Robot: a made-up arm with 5 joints. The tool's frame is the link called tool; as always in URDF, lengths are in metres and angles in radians. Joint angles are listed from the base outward.
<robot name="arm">
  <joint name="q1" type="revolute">
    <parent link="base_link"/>
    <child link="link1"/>
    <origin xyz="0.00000 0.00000 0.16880" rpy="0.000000 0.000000 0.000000"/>
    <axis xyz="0 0 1"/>
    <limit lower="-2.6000" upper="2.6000"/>
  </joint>
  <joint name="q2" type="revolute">
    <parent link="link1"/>
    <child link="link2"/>
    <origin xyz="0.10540 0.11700 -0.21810" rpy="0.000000 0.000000 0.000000"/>
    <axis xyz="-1 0 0"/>
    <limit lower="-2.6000" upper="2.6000"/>
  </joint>
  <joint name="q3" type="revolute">
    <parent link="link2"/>
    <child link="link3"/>
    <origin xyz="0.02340 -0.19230 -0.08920" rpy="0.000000 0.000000 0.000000"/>
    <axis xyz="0 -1 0"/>
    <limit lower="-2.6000" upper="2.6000"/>
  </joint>
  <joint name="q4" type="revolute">
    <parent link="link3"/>
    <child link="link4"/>
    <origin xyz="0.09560 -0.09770 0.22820" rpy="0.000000 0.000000 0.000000"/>
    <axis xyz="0 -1 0"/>
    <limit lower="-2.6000" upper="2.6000"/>
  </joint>
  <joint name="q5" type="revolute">
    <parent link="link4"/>
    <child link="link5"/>
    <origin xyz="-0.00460 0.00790 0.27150" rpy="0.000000 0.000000 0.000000"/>
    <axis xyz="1 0 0"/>
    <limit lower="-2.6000" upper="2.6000"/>
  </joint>
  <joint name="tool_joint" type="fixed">
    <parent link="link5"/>
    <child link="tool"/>
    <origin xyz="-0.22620 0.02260 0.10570" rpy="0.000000 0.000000 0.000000"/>
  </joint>
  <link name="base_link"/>
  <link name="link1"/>
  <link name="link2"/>
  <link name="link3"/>
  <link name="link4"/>
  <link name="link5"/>
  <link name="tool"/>
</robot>
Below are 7 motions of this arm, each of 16 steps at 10 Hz.
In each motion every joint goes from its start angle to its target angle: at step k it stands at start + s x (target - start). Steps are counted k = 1, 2, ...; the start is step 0. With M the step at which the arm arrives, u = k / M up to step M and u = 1 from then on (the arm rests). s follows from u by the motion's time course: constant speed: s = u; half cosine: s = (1 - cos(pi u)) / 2; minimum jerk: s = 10 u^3 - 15 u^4 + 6 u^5.
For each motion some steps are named. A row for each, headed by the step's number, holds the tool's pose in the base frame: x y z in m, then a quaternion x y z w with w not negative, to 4 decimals.
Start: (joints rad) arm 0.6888 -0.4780 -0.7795 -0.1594 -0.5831
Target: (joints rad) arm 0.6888 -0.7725 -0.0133 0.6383 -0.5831
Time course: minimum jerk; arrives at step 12
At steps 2, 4, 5, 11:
2: 0.5311 0.1046 0.2173 -0.1644 0.3315 0.5103 0.7763
4: 0.4566 -0.0054 0.2383 -0.1053 0.2326 0.4726 0.8435
5: 0.3887 -0.0857 0.2331 -0.0570 0.1545 0.4329 0.8863
11: 0.0220 -0.2799 0.0137 0.1640 -0.1926 0.1412 0.9571

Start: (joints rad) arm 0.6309 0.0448 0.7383 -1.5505 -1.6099
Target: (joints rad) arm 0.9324 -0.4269 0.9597 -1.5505 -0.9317
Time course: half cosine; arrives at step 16
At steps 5, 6, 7, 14, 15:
5: 0.0923 -0.0354 0.4269 -0.6539 0.0494 0.4837 0.5796
6: 0.1008 -0.0518 0.4213 -0.6213 0.0489 0.4945 0.6059
7: 0.1111 -0.0693 0.4141 -0.5842 0.0499 0.5064 0.6323
14: 0.1928 -0.1654 0.3465 -0.3336 0.0901 0.5756 0.7411
15: 0.1976 -0.1697 0.3417 -0.3199 0.0937 0.5787 0.7443

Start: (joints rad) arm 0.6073 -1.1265 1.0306 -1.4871 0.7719
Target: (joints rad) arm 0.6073 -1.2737 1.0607 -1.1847 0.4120
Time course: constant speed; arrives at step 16
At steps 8, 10, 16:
8: 0.1707 -0.4830 -0.1576 0.6960 0.3627 0.2261 0.5769
10: 0.1518 -0.4870 -0.1660 0.6964 0.3409 0.2274 0.5891
16: 0.0924 -0.4939 -0.1908 0.6942 0.2765 0.2233 0.6259

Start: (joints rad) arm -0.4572 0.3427 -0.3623 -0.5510 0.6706
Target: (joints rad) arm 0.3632 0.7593 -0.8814 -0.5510 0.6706
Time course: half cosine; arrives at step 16
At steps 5, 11, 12, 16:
5: 0.4986 -0.1297 0.5045 0.1586 0.4007 -0.3744 0.8211
11: 0.6333 0.1753 0.4101 -0.0418 0.4783 -0.3064 0.8219
12: 0.6364 0.2191 0.3957 -0.0696 0.4812 -0.2993 0.8210
16: 0.6326 0.3021 0.3677 -0.1224 0.4816 -0.2872 0.8189

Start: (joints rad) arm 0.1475 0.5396 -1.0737 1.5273 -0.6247
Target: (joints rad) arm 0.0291 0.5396 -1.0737 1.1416 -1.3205
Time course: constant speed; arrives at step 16
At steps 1, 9, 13, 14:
1: 0.0199 0.0260 0.1807 -0.5386 -0.2510 0.0426 0.8032
9: 0.0737 0.0614 0.1985 -0.6916 -0.1428 0.0008 0.7080
13: 0.1025 0.0695 0.2042 -0.7572 -0.0858 -0.0058 0.6475
14: 0.1097 0.0705 0.2053 -0.7722 -0.0715 -0.0059 0.6313

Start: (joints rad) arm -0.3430 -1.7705 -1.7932 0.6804 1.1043
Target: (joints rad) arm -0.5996 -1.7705 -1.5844 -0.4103 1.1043
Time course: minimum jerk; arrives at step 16
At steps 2, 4, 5, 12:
2: 0.5298 -0.1171 -0.4326 0.9125 0.3525 0.1526 0.1409
4: 0.5590 -0.1274 -0.4299 0.9013 0.3760 0.1619 0.1418
5: 0.5839 -0.1356 -0.4273 0.8909 0.3964 0.1698 0.1425
12: 0.7780 -0.1767 -0.3914 0.7692 0.5757 0.2336 0.1493

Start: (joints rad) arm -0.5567 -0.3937 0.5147 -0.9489 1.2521
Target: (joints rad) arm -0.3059 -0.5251 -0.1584 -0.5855 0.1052
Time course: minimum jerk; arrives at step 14
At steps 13, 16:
13: 0.2093 -0.4822 0.2966 0.3411 0.3066 -0.0612 0.8865
16: 0.2107 -0.4819 0.2963 0.3395 0.3073 -0.0601 0.8869

